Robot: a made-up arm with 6 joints. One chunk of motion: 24 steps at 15 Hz.
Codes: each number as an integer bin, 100 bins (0 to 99) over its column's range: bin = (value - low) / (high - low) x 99, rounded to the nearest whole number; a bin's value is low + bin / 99 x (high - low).
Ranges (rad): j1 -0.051..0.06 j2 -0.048..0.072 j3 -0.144..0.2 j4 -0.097..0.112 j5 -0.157..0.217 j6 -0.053..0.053
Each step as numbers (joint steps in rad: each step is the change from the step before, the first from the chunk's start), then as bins.
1 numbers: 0.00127 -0.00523 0.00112 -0.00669 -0.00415 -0.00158
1 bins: 47 35 42 43 40 48
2 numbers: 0.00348 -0.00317 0.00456 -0.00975 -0.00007 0.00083
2 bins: 49 37 43 41 42 50
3 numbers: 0.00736 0.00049 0.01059 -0.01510 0.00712 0.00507
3 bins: 52 40 44 39 43 54
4 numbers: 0.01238 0.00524 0.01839 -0.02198 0.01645 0.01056
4 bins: 57 44 47 36 46 59
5 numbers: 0.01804 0.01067 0.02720 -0.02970 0.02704 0.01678
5 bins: 62 48 49 32 49 65
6 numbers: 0.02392 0.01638 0.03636 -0.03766 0.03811 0.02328
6 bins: 67 53 52 28 52 71
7 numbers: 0.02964 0.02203 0.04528 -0.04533 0.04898 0.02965
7 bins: 72 58 54 24 55 77
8 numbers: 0.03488 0.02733 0.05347 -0.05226 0.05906 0.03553
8 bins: 77 62 57 21 57 83
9 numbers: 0.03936 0.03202 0.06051 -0.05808 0.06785 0.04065
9 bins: 81 66 59 18 60 87
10 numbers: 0.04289 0.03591 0.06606 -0.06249 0.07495 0.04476
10 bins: 84 69 60 16 61 91
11 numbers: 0.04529 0.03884 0.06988 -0.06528 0.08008 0.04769
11 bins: 86 72 62 15 63 94
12 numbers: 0.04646 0.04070 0.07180 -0.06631 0.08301 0.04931
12 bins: 87 73 62 15 64 96
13 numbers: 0.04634 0.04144 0.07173 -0.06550 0.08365 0.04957
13 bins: 87 74 62 15 64 96
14 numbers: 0.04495 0.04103 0.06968 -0.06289 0.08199 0.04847
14 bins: 86 73 61 16 63 95
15 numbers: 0.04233 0.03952 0.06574 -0.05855 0.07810 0.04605
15 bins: 83 72 60 18 62 93
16 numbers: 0.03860 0.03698 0.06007 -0.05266 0.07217 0.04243
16 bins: 80 70 59 21 61 89
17 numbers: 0.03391 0.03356 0.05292 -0.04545 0.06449 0.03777
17 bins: 76 67 57 24 59 85
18 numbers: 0.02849 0.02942 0.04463 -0.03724 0.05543 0.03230
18 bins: 71 64 54 28 56 80
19 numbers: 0.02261 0.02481 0.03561 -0.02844 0.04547 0.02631
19 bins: 66 60 52 32 54 74
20 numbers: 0.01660 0.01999 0.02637 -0.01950 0.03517 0.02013
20 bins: 60 56 49 37 51 68
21 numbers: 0.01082 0.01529 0.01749 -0.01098 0.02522 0.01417
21 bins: 55 52 46 41 48 63
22 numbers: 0.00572 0.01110 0.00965 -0.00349 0.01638 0.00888
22 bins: 51 49 44 44 46 58
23 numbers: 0.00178 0.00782 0.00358 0.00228 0.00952 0.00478
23 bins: 47 46 42 47 44 54
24 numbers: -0.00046 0.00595 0.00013 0.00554 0.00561 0.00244
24 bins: 45 45 41 49 43 52
